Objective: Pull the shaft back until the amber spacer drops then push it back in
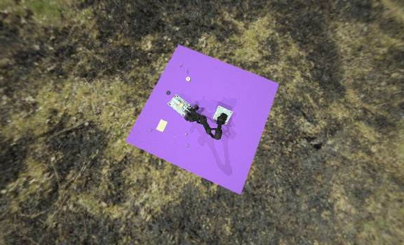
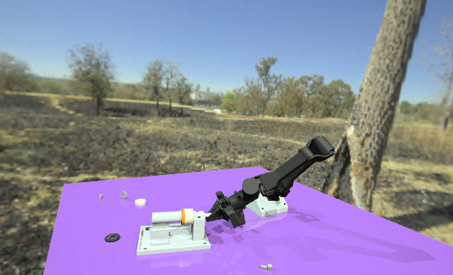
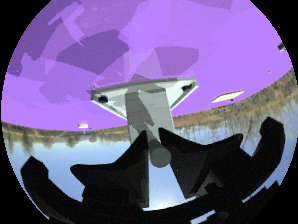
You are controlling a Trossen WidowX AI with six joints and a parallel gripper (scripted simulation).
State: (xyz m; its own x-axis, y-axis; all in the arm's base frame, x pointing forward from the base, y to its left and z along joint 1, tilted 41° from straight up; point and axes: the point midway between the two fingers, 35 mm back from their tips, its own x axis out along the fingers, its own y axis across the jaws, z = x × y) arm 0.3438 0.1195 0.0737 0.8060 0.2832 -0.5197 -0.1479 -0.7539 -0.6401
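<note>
Right now my gripper tip is 5 cm short of the steel shaft, 2 cm below it and 1 cm to the left of it. Also, from my gripper tip: black ring: 30 cm ahead, 8 cm to the right, 6 cm below; then amber spacer: 8 cm ahead, 2 cm above, 1 cm to the right; then pale yellow card: 28 cm to the left, 15 cm ahead, 6 cm below.
</note>
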